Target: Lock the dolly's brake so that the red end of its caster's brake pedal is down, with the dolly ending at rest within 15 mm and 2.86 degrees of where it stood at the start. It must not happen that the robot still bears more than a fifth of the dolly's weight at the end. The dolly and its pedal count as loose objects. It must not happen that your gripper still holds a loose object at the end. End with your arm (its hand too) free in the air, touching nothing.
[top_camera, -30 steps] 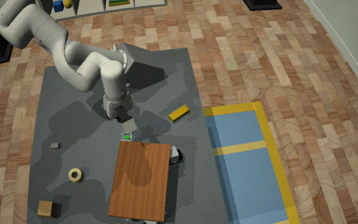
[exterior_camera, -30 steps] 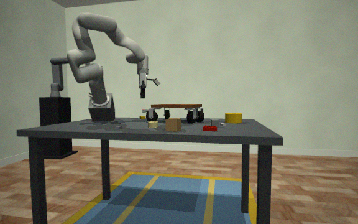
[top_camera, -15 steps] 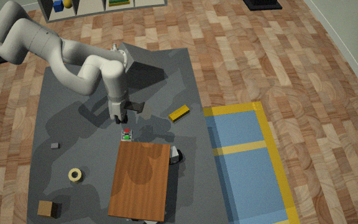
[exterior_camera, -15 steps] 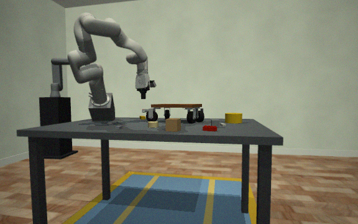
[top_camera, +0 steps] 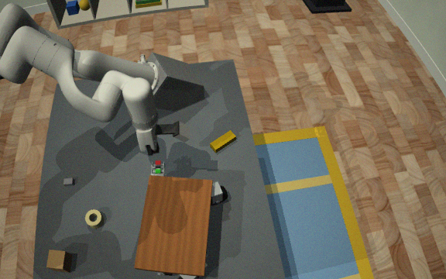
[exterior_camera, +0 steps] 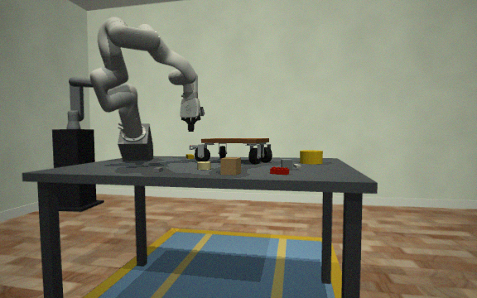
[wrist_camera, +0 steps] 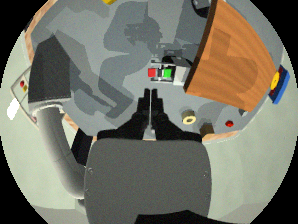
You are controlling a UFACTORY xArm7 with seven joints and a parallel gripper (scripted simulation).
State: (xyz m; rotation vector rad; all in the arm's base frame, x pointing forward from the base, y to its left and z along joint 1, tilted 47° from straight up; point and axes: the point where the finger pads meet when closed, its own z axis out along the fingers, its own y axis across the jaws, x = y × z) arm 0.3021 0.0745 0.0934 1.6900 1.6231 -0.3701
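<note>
Right now my hand is 100 mm above the brake pedal and 20 mm short of it. Also, from my hand: small grey block (360 mm to the right, 170 mm below, 40 mm behind); then cardboard cube (390 mm to the right, 270 mm ahead, 150 mm below); then yellow bar (240 mm to the left, 170 mm below, 80 mm behind).
</note>
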